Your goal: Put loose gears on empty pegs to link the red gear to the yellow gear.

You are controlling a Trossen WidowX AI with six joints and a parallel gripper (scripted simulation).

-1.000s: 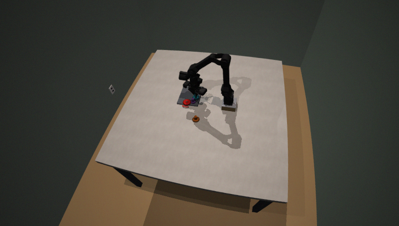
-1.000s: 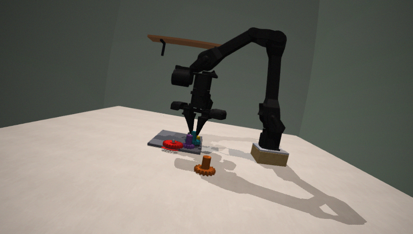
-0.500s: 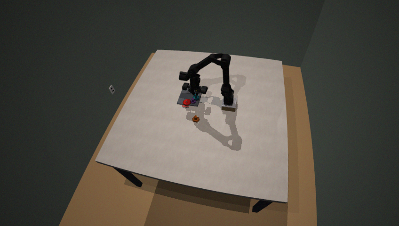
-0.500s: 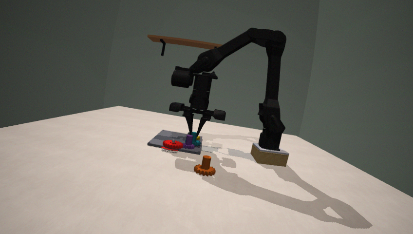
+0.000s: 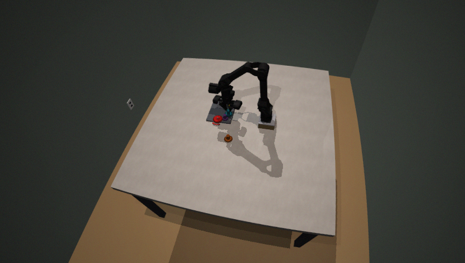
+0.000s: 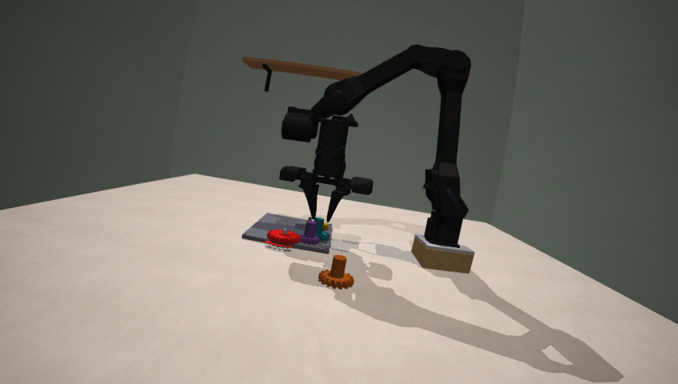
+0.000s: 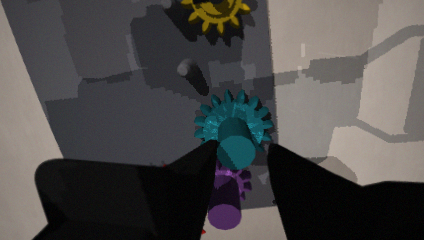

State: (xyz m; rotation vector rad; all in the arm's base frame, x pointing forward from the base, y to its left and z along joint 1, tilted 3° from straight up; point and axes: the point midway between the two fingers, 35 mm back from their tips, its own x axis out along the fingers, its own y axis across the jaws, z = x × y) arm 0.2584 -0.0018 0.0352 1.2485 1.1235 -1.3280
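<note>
The teal gear lies 2 cm below my gripper tip. Also, from my gripper tip: red gear: 6 cm to the left, 6 cm ahead, 3 cm below; then red arrow: 10 cm to the left, 6 cm ahead, 4 cm below; then purple gear: 4 cm to the left, 2 cm below, 1 cm ahead.
</note>
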